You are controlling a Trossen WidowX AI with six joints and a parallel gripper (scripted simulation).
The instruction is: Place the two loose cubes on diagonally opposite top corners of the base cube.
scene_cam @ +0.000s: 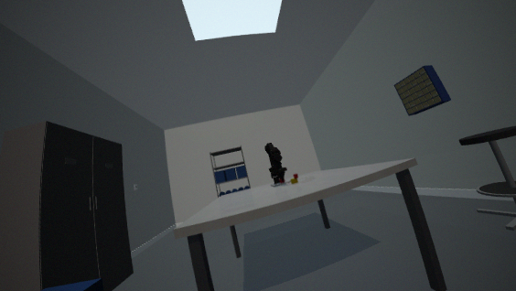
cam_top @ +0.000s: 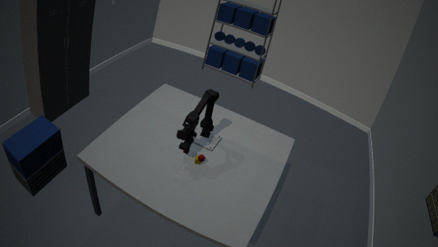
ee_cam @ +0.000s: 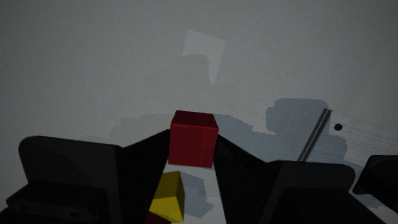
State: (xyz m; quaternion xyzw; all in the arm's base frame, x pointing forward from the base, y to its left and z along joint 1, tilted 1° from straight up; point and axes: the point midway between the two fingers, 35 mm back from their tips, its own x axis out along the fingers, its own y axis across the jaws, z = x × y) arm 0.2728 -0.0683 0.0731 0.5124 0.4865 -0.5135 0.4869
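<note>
Now: gripper tip 10 cm to the right of the yellow cube, 3 cm short of it and 3 cm above it.
</note>
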